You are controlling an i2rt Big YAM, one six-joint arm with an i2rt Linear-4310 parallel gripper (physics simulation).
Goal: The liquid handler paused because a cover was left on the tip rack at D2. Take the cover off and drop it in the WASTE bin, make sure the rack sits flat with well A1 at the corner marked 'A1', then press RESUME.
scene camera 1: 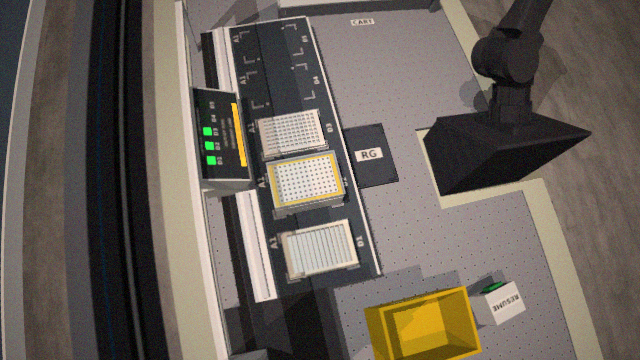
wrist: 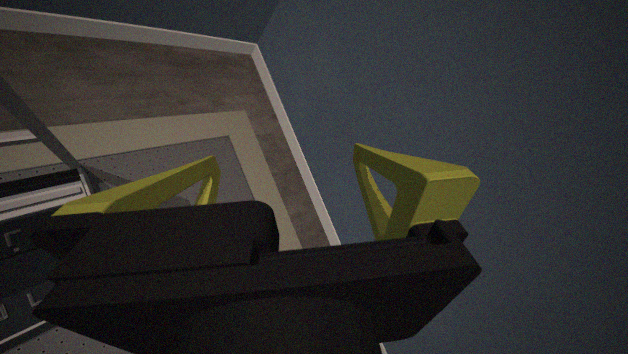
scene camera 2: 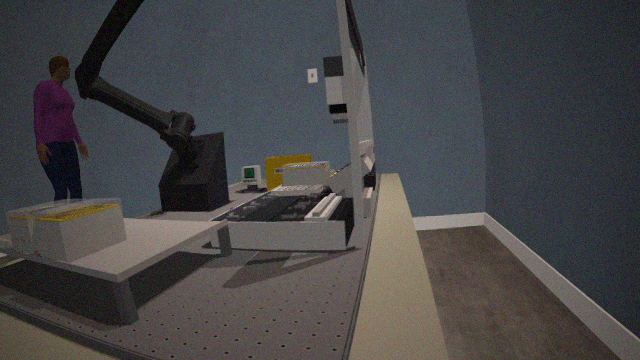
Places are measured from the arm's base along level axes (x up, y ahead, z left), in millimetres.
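Pixels of known places: gripper, fingertip midpoint: (wrist: 286,157); arm's base, link origin: (scene camera 1: 509,125) (scene camera 2: 192,156).
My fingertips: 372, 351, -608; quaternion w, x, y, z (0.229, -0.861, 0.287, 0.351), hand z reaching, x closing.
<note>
Ahead of a thing's pixels: the offset from my fingertips to its top centre, as dx, dy, dz. "spot": to the spot under its first point.
The tip rack (scene camera 1: 306,179) (scene camera 2: 306,175), white with a yellow rim, sits at D2 on the dark deck, beside the printed A1 mark {spot: -495, +135, +567} (scene camera 1: 261,182). A pale translucent border shows around its top; whether this is the clear cover is hard to tell. The rack looks level. The yellow WASTE bin {-413, -77, +919} (scene camera 1: 376,327) (scene camera 2: 271,175) stands past the D1 end of the deck. The white RESUME box {-444, -245, +924} (scene camera 1: 506,304) (scene camera 2: 251,173) with its green button {-453, -243, +894} (scene camera 1: 494,286) is beside the bin. My gripper (wrist: 286,157) is open and empty, high above the bench and away from the rack; both scene views leave it out of frame.
White labware stands at D1 {-464, +61, +726} (scene camera 1: 321,248) and D3 {-481, +53, +478} (scene camera 1: 292,132), either side of the rack. A tilted status screen {spot: -428, +192, +480} (scene camera 1: 220,135) and an upright frame (scene camera 2: 350,100) line the deck's far side. Another yellow-rimmed rack {-428, -183, -74} (scene camera 2: 85,230) stands on a raised shelf (scene camera 2: 165,240). A dark RG pad {-534, -108, +542} (scene camera 1: 370,172) lies beside the deck.
</note>
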